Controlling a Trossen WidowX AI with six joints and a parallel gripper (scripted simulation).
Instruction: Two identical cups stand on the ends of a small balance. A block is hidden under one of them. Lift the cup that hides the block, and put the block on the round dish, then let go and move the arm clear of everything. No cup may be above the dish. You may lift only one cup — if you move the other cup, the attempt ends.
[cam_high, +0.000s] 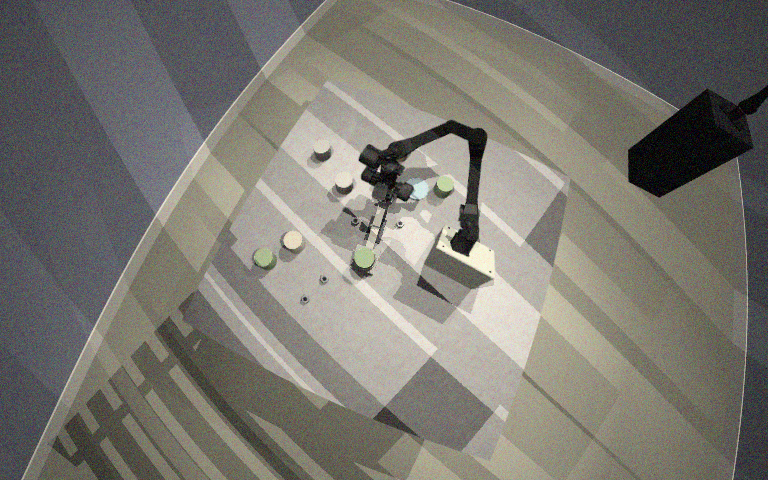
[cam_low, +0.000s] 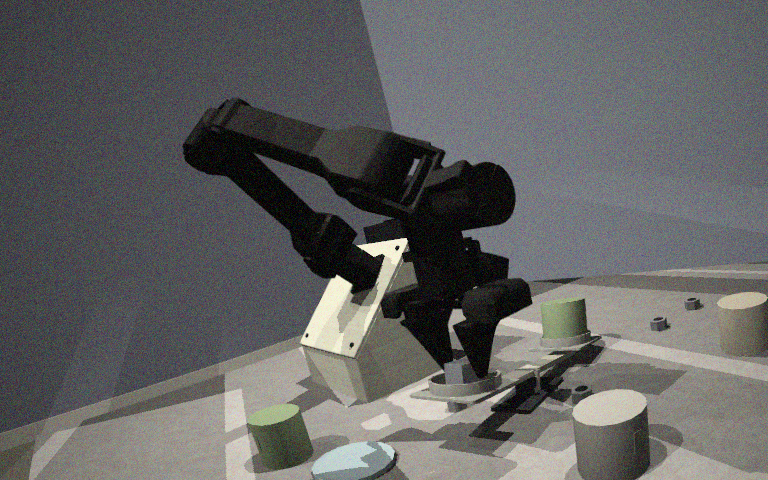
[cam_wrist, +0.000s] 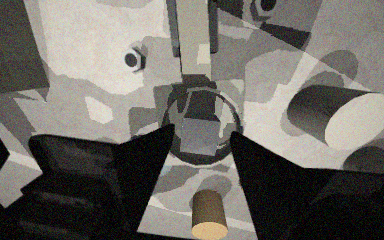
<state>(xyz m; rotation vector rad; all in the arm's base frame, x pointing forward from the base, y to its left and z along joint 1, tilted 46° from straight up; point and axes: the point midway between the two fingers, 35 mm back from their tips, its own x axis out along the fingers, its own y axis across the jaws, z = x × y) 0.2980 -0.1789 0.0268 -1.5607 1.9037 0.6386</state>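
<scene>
My gripper tip is now 100 mm past the pale blue round dish, 110 mm to the left of it and 80 mm above it. The rest, counted from my gripper tip: cream cylinder (240 mm ahead, 290 mm to the left, 50 mm below); then grey block (right at my gripper tip); then balance (10 mm behind, 120 mm to the left, 50 mm below).
</scene>
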